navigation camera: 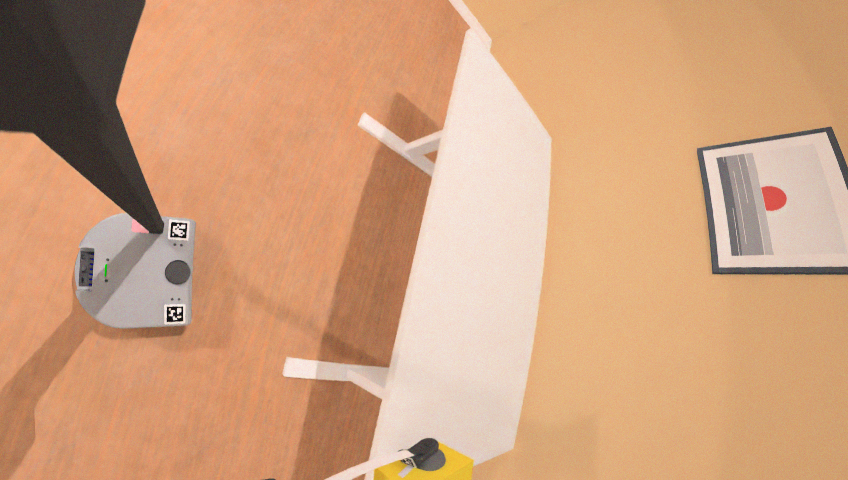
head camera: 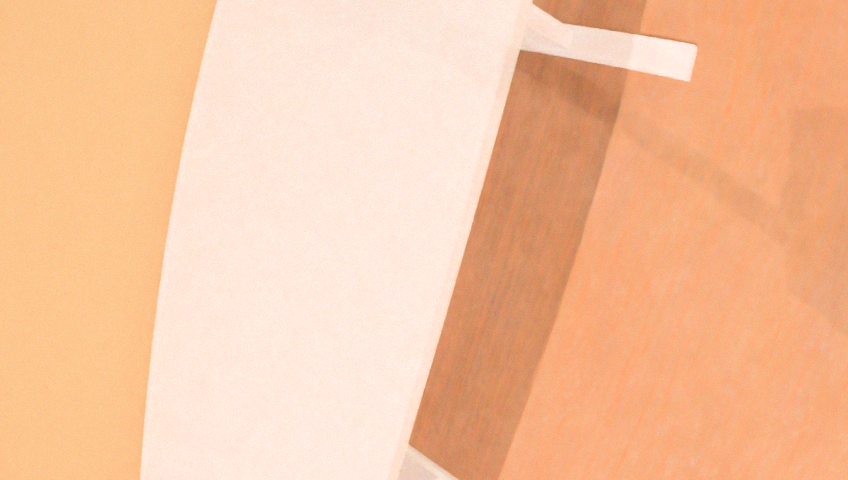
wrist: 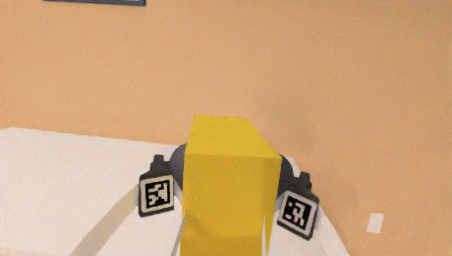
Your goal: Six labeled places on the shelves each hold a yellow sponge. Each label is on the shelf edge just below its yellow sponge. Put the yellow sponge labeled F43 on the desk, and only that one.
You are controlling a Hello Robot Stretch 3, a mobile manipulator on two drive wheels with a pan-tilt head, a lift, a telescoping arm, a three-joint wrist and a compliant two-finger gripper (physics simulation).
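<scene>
A yellow sponge (navigation camera: 455, 465) (wrist: 231, 192) is held upright between the two dark round fingertips of my gripper (wrist: 231, 167), which is shut on it. In the navigation camera the sponge shows at the bottom edge, overlapping the near end of the white desk. The white desk (head camera: 321, 237) (navigation camera: 476, 237) (wrist: 65, 185) runs along the wall; in the wrist view it lies behind and to the left of the sponge. The height of the sponge over the desk is hard to tell. The F43 label and the shelves do not show in these views.
The robot's grey base (navigation camera: 139, 291) stands on the wooden floor (head camera: 684, 356) (navigation camera: 249, 178), apart from the desk. White desk legs (head camera: 660, 56) (navigation camera: 315, 368) reach out from under its edge. A framed picture (navigation camera: 797, 202) hangs on the wall, and a white outlet (wrist: 375, 223) sits at the right.
</scene>
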